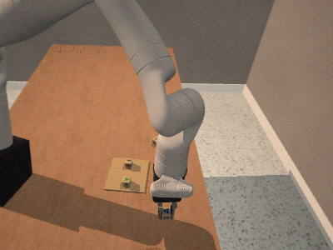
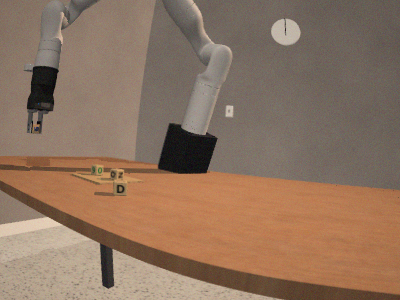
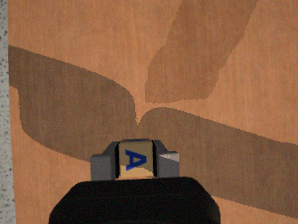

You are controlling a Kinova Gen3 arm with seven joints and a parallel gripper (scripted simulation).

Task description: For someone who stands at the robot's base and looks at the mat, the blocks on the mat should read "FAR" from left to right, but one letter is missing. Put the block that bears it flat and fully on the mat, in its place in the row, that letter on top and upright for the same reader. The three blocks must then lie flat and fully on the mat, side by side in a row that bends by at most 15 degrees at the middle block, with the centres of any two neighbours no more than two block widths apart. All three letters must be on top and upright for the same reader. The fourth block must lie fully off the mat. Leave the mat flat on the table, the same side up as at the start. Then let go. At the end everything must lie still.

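My gripper is now 23 cm to the right of the tan mat, 12 cm above it and 8 cm past it. From my hand the other things lie so: block: right at my hand.
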